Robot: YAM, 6 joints.
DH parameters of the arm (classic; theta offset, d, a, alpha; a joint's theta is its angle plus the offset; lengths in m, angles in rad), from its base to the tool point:
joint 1: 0 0.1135 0.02 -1.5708
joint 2: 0 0 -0.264 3.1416
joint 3: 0.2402 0 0.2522 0
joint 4: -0.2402 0 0.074 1.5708
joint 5: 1.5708 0 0 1.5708
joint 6: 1.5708 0.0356 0 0
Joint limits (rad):
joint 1: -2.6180..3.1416
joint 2: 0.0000..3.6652
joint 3: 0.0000..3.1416
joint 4: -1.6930..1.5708
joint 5: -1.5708..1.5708
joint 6: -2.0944..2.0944
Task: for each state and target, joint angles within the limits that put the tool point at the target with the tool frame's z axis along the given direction. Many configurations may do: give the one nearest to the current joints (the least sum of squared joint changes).
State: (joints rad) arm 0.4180 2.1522 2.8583 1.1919 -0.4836 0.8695
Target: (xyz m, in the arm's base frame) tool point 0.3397 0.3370 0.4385 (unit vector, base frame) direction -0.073 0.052 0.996
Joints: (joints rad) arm 0.7748 2.5314 2.5488 1.5692 -0.0883 0.8695
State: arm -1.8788 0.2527 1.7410 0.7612 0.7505 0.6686
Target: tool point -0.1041 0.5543 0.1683 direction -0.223 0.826 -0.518
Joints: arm -1.3896 0.0020 2.4470 1.2425 0.0705 0.6686
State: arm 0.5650 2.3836 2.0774 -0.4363 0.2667 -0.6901
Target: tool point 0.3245 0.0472 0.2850 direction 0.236 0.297 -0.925
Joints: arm 0.1154 1.6683 1.4787 -1.0986 -0.2712 -0.6901
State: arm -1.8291 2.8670 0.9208 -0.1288 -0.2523 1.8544
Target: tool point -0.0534 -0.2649 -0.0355 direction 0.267 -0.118 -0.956
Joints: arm -1.8076 2.2790 0.7593 0.0033 -0.2915 1.8544
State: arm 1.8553 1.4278 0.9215 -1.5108 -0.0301 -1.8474
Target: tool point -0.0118 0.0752 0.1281 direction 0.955 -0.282 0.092
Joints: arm 2.0638 1.9291 0.3483 -1.6914 0.7864 -1.8474
